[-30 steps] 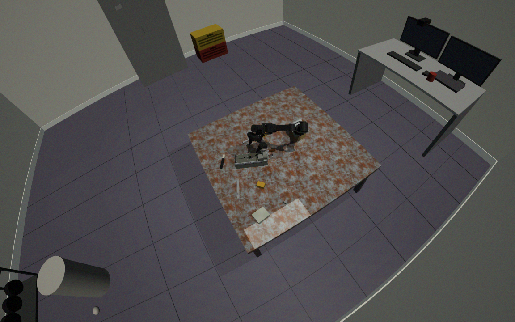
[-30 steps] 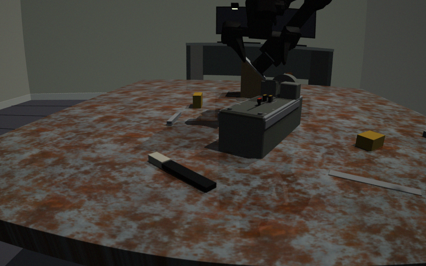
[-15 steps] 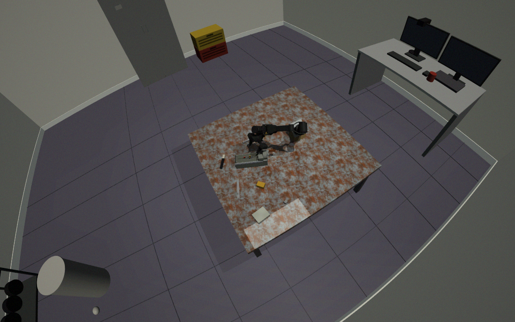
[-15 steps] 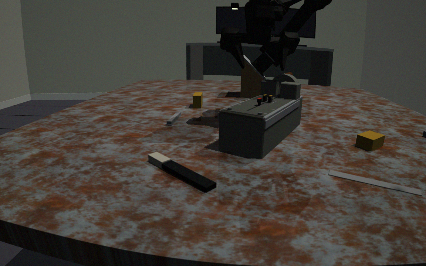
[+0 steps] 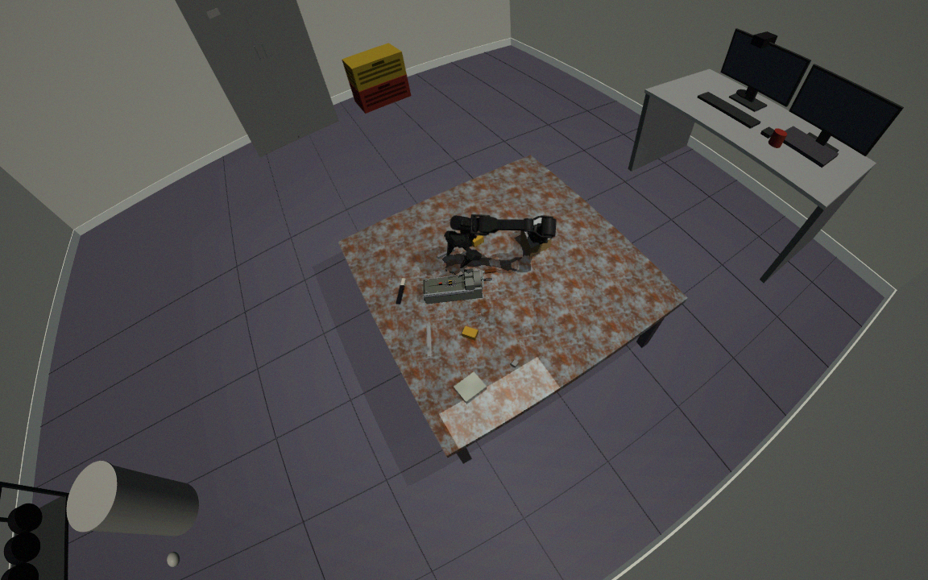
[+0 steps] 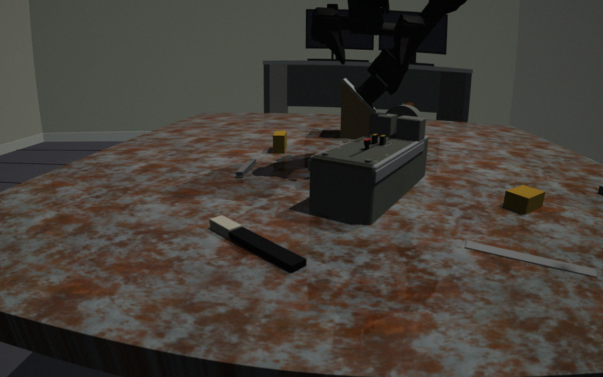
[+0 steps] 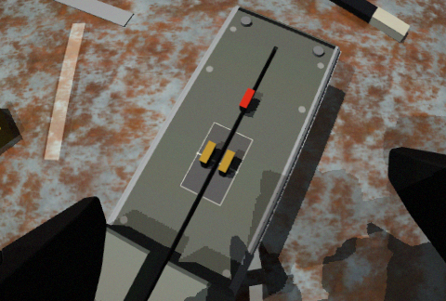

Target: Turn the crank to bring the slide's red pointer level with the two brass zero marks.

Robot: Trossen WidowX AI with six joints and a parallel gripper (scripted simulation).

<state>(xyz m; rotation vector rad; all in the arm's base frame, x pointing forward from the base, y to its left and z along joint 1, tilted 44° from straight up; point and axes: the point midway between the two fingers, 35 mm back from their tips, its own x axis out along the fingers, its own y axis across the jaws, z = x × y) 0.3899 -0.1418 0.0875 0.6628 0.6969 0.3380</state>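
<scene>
Now: the brown crank handle 12 cm behind my gripper tip, 9 cm to the left of it and 8 cm below it. From my gripper tip the other things lie so: red pointer (8 cm ahead, 2 cm to the right, 11 cm below); then small grey bar (6 cm behind, 21 cm to the right, 19 cm below); then grey strip (26 cm ahead, 15 cm to the left, 19 cm below).
</scene>
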